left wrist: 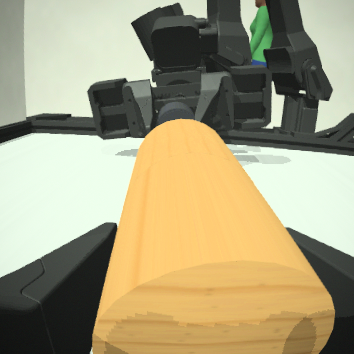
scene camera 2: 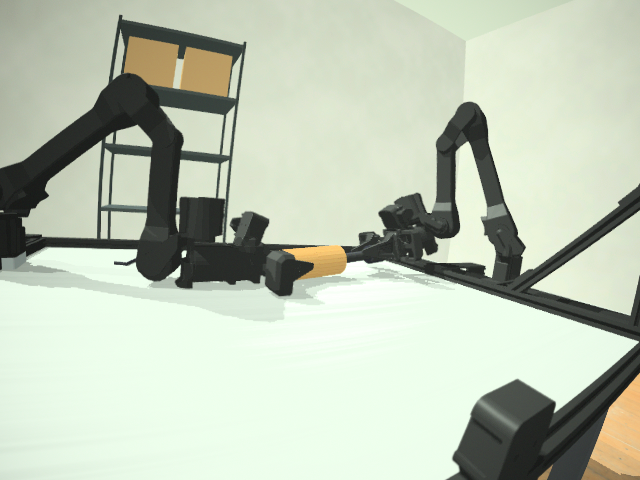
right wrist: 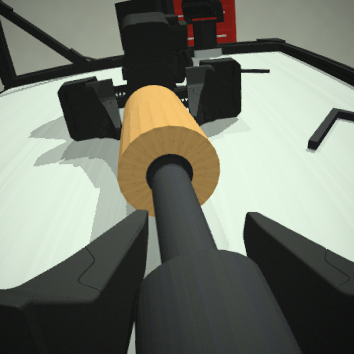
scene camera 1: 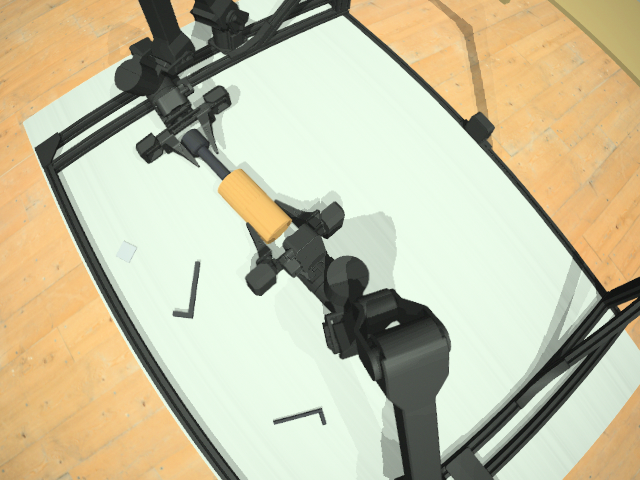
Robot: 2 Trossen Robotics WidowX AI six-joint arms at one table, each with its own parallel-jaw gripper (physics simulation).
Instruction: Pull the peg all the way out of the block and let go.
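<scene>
My right gripper (scene camera 1: 208,160) is visible to me, and so is my left gripper (scene camera 1: 260,212). Scene camera 2 shows my right gripper (scene camera 2: 356,252) and my left gripper (scene camera 2: 304,262). In the left wrist view I see my right gripper (left wrist: 172,130) as well as my left gripper (left wrist: 197,237), while the right wrist view shows me my right gripper (right wrist: 196,222) together with my left gripper (right wrist: 156,128). What my right gripper grips is a black peg (scene camera 1: 197,145), and in the right wrist view I can see the black peg (right wrist: 198,291) too.
</scene>
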